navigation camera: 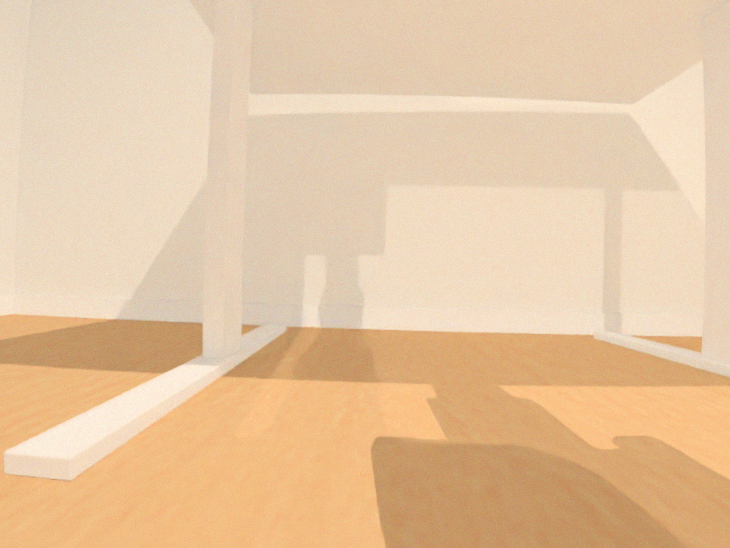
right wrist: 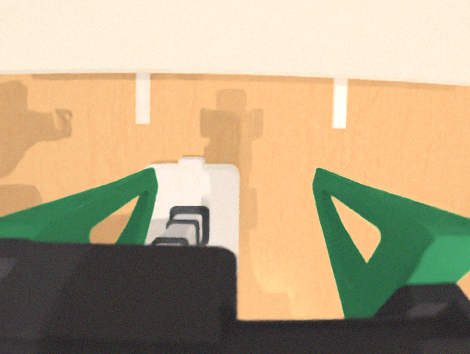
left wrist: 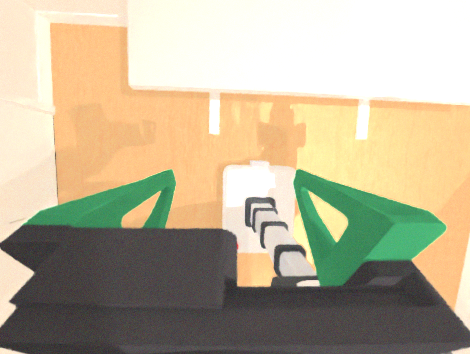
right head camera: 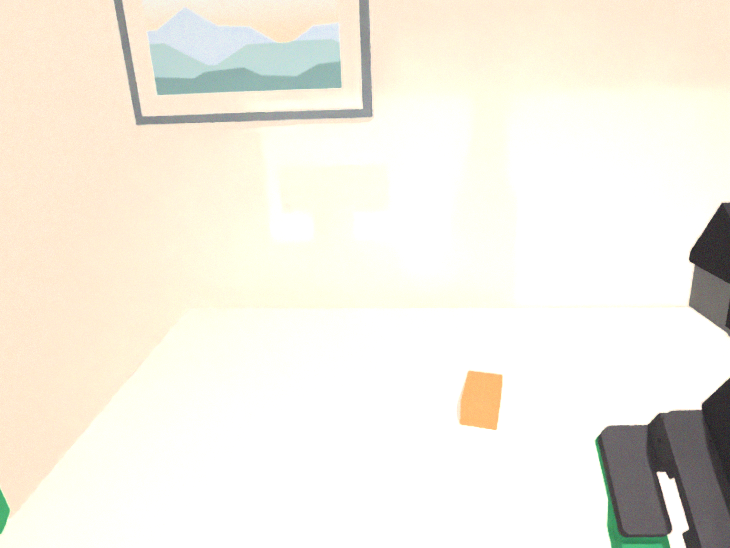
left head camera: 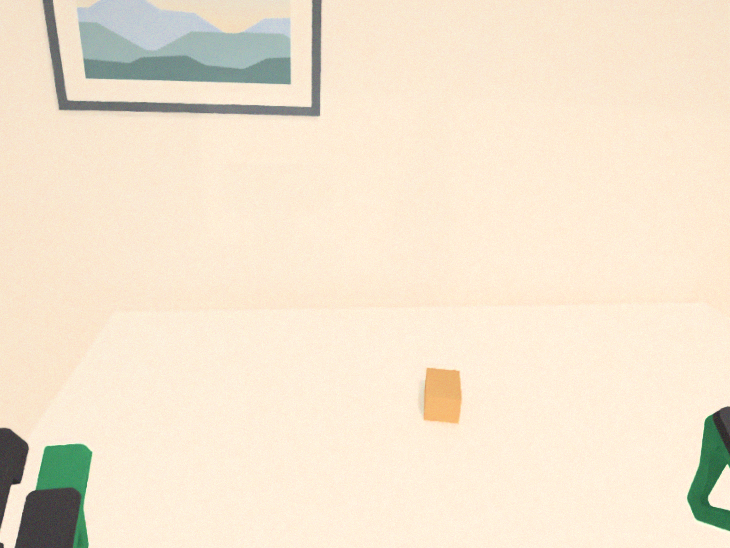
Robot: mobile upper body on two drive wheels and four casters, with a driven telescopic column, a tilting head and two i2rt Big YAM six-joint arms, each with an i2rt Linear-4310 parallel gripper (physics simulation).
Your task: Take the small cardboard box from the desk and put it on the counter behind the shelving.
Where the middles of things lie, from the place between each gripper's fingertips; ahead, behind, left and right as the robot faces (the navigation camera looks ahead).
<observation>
Right now my left hand is 55 cm short of the small cardboard box (right head camera: 480, 403), 42 cm to the left of it and 30 cm above it. Also, from my left hand: framed mountain picture (left head camera: 222, 64) (101 cm ahead, 5 cm to the left, 35 cm above).
I see the small cardboard box 55 cm ahead of my right hand, 3 cm to the left of it and 30 cm below it. From my right hand the other things lie so: framed mountain picture: 101 cm ahead, 50 cm to the left, 34 cm above.
</observation>
